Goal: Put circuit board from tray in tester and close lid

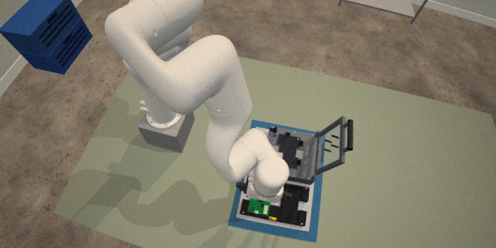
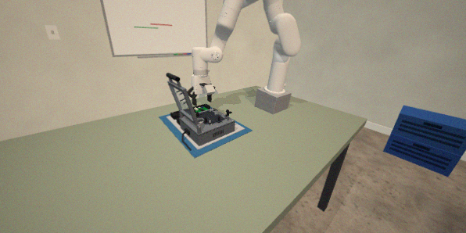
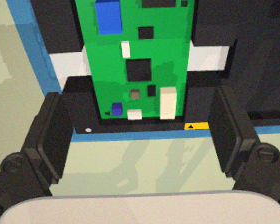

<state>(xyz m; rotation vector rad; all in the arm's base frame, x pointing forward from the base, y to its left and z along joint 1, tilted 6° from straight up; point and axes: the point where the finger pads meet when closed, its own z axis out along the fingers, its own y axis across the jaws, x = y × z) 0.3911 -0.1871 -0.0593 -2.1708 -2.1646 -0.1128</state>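
Right now my hand is 50 mm above the green circuit board. From my hand the other things lie so: tester lid: 180 mm ahead, 170 mm to the left, 110 mm above; then latch hook: 230 mm to the left, 20 mm above.
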